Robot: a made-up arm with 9 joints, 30 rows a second.
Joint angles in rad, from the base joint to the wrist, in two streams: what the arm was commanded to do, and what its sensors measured. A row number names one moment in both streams.
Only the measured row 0 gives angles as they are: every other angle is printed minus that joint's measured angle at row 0.
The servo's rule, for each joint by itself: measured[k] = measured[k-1] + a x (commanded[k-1-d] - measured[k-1]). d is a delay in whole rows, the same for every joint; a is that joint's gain. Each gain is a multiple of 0.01, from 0.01 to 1. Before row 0 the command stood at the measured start. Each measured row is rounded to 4 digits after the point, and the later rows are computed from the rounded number. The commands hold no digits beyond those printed.
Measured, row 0: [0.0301 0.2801 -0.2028 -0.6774 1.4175 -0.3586 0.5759 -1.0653 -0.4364]
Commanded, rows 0 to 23: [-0.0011 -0.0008 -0.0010 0.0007 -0.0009 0.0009 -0.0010 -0.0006 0.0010]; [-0.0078 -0.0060 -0.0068 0.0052 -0.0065 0.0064 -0.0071 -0.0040 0.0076]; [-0.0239 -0.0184 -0.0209 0.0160 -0.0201 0.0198 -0.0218 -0.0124 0.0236]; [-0.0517 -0.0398 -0.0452 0.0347 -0.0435 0.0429 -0.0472 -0.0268 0.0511]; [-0.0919 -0.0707 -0.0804 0.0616 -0.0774 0.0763 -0.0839 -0.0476 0.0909]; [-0.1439 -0.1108 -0.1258 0.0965 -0.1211 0.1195 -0.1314 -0.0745 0.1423]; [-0.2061 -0.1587 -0.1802 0.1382 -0.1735 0.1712 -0.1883 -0.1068 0.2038]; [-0.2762 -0.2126 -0.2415 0.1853 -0.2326 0.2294 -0.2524 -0.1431 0.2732]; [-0.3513 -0.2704 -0.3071 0.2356 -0.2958 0.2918 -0.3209 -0.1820 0.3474]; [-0.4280 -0.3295 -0.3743 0.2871 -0.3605 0.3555 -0.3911 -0.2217 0.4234]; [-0.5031 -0.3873 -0.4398 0.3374 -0.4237 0.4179 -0.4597 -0.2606 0.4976]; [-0.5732 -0.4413 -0.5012 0.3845 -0.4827 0.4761 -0.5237 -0.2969 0.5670]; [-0.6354 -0.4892 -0.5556 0.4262 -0.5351 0.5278 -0.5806 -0.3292 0.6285]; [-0.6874 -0.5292 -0.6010 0.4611 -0.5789 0.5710 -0.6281 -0.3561 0.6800]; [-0.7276 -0.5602 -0.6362 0.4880 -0.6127 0.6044 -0.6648 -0.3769 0.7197]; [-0.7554 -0.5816 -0.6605 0.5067 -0.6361 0.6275 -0.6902 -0.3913 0.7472]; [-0.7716 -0.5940 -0.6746 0.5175 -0.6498 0.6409 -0.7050 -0.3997 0.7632]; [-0.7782 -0.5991 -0.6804 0.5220 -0.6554 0.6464 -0.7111 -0.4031 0.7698]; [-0.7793 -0.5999 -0.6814 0.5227 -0.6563 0.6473 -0.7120 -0.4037 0.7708]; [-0.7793 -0.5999 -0.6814 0.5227 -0.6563 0.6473 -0.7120 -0.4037 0.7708]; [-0.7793 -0.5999 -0.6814 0.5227 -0.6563 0.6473 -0.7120 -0.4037 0.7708]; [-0.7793 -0.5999 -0.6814 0.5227 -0.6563 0.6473 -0.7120 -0.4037 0.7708]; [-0.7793 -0.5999 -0.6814 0.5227 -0.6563 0.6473 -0.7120 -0.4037 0.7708]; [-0.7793 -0.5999 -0.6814 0.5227 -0.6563 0.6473 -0.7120 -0.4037 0.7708]
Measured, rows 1 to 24: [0.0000 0.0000 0.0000 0.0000 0.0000 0.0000 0.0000 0.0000 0.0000]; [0.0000 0.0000 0.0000 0.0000 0.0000 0.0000 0.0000 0.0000 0.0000]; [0.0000 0.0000 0.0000 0.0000 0.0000 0.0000 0.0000 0.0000 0.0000]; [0.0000 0.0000 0.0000 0.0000 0.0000 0.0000 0.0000 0.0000 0.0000]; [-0.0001 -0.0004 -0.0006 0.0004 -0.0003 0.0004 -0.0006 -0.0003 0.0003]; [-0.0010 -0.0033 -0.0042 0.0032 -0.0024 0.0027 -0.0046 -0.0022 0.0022]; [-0.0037 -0.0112 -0.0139 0.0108 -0.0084 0.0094 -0.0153 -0.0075 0.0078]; [-0.0095 -0.0261 -0.0321 0.0249 -0.0203 0.0225 -0.0351 -0.0175 0.0191]; [-0.0194 -0.0493 -0.0601 0.0466 -0.0397 0.0435 -0.0654 -0.0332 0.0378]; [-0.0343 -0.0813 -0.0982 0.0760 -0.0674 0.0731 -0.1063 -0.0547 0.0650]; [-0.0549 -0.1215 -0.1458 0.1127 -0.1035 0.1114 -0.1571 -0.0818 0.1011]; [-0.0815 -0.1689 -0.2013 0.1555 -0.1474 0.1574 -0.2162 -0.1137 0.1458]; [-0.1139 -0.2217 -0.2627 0.2028 -0.1979 0.2098 -0.2811 -0.1492 0.1982]; [-0.1516 -0.2778 -0.3274 0.2525 -0.2532 0.2666 -0.3493 -0.1869 0.2568]; [-0.1938 -0.3347 -0.3926 0.3026 -0.3112 0.3256 -0.4177 -0.2252 0.3194]; [-0.2393 -0.3901 -0.4556 0.3509 -0.3695 0.3843 -0.4834 -0.2625 0.3838]; [-0.2868 -0.4416 -0.5136 0.3953 -0.4258 0.4403 -0.5437 -0.2972 0.4474]; [-0.3349 -0.4872 -0.5643 0.4341 -0.4779 0.4913 -0.5960 -0.3278 0.5079]; [-0.3820 -0.5252 -0.6060 0.4659 -0.5237 0.5354 -0.6387 -0.3533 0.5630]; [-0.4268 -0.5545 -0.6376 0.4900 -0.5619 0.5713 -0.6706 -0.3731 0.6109]; [-0.4682 -0.5750 -0.6591 0.5062 -0.5918 0.5984 -0.6919 -0.3869 0.6505]; [-0.5054 -0.5875 -0.6715 0.5155 -0.6134 0.6171 -0.7038 -0.3953 0.6815]; [-0.5383 -0.5939 -0.6772 0.5197 -0.6280 0.6289 -0.7089 -0.3997 0.7047]; [-0.5672 -0.5970 -0.6796 0.5215 -0.6376 0.6361 -0.7108 -0.4018 0.7219]
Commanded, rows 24 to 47: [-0.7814 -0.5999 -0.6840 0.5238 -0.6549 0.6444 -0.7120 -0.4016 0.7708]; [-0.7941 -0.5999 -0.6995 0.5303 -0.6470 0.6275 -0.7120 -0.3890 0.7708]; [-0.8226 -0.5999 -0.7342 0.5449 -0.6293 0.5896 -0.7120 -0.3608 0.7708]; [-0.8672 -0.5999 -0.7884 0.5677 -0.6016 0.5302 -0.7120 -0.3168 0.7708]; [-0.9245 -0.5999 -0.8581 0.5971 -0.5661 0.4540 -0.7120 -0.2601 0.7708]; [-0.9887 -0.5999 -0.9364 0.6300 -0.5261 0.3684 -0.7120 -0.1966 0.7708]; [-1.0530 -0.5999 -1.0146 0.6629 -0.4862 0.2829 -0.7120 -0.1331 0.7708]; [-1.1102 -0.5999 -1.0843 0.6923 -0.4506 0.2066 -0.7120 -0.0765 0.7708]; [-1.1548 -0.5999 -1.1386 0.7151 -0.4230 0.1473 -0.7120 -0.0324 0.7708]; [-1.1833 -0.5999 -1.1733 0.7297 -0.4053 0.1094 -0.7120 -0.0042 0.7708]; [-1.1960 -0.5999 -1.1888 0.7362 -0.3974 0.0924 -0.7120 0.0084 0.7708]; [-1.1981 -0.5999 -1.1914 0.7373 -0.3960 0.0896 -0.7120 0.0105 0.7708]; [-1.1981 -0.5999 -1.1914 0.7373 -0.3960 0.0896 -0.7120 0.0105 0.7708]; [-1.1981 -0.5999 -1.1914 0.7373 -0.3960 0.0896 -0.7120 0.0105 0.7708]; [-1.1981 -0.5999 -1.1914 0.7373 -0.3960 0.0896 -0.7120 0.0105 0.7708]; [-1.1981 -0.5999 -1.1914 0.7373 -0.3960 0.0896 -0.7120 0.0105 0.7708]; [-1.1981 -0.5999 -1.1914 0.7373 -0.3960 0.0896 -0.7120 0.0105 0.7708]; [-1.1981 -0.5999 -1.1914 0.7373 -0.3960 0.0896 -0.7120 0.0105 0.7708]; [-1.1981 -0.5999 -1.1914 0.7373 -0.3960 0.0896 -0.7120 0.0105 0.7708]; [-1.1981 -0.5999 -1.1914 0.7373 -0.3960 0.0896 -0.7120 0.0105 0.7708]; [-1.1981 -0.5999 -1.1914 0.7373 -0.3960 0.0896 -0.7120 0.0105 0.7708]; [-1.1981 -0.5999 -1.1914 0.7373 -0.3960 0.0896 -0.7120 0.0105 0.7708]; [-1.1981 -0.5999 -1.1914 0.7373 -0.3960 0.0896 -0.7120 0.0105 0.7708]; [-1.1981 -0.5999 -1.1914 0.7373 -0.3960 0.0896 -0.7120 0.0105 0.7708]
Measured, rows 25 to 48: [-0.5927 -0.5985 -0.6806 0.5222 -0.6440 0.6405 -0.7115 -0.4028 0.7346]; [-0.6151 -0.5992 -0.6811 0.5225 -0.6482 0.6432 -0.7118 -0.4033 0.7440]; [-0.6348 -0.5996 -0.6813 0.5226 -0.6510 0.6448 -0.7119 -0.4035 0.7510]; [-0.6521 -0.5998 -0.6814 0.5227 -0.6528 0.6458 -0.7120 -0.4036 0.7561]; [-0.6676 -0.5999 -0.6829 0.5233 -0.6535 0.6453 -0.7120 -0.4026 0.7599]; [-0.6828 -0.5999 -0.6925 0.5274 -0.6513 0.6384 -0.7120 -0.3955 0.7627]; [-0.6996 -0.5999 -0.7167 0.5377 -0.6438 0.6194 -0.7120 -0.3775 0.7648]; [-0.7197 -0.5999 -0.7583 0.5554 -0.6295 0.5846 -0.7120 -0.3459 0.7664]; [-0.7443 -0.5999 -0.8162 0.5800 -0.6079 0.5337 -0.7120 -0.3013 0.7675]; [-0.7736 -0.5999 -0.8859 0.6095 -0.5801 0.4692 -0.7120 -0.2469 0.7684]; [-0.8071 -0.5999 -0.9605 0.6410 -0.5482 0.3965 -0.7120 -0.1877 0.7690]; [-0.8435 -0.5999 -1.0323 0.6713 -0.5150 0.3224 -0.7120 -0.1299 0.7695]; [-0.8809 -0.5999 -1.0940 0.6971 -0.4837 0.2541 -0.7120 -0.0792 0.7698]; [-0.9172 -0.5999 -1.1400 0.7163 -0.4570 0.1977 -0.7120 -0.0402 0.7701]; [-0.9507 -0.5999 -1.1683 0.7280 -0.4367 0.1566 -0.7120 -0.0149 0.7703]; [-0.9804 -0.5999 -1.1817 0.7335 -0.4229 0.1305 -0.7120 -0.0017 0.7704]; [-1.0065 -0.5999 -1.1873 0.7357 -0.4138 0.1145 -0.7120 0.0046 0.7705]; [-1.0295 -0.5999 -1.1897 0.7366 -0.4077 0.1048 -0.7120 0.0077 0.7706]; [-1.0497 -0.5999 -1.1907 0.7370 -0.4037 0.0989 -0.7120 0.0092 0.7707]; [-1.0675 -0.5999 -1.1911 0.7372 -0.4011 0.0953 -0.7120 0.0099 0.7707]; [-1.0832 -0.5999 -1.1913 0.7373 -0.3994 0.0931 -0.7120 0.0102 0.7707]; [-1.0970 -0.5999 -1.1914 0.7373 -0.3982 0.0917 -0.7120 0.0104 0.7707]; [-1.1091 -0.5999 -1.1914 0.7373 -0.3975 0.0909 -0.7120 0.0105 0.7707]; [-1.1198 -0.5999 -1.1914 0.7373 -0.3970 0.0904 -0.7120 0.0105 0.7707]
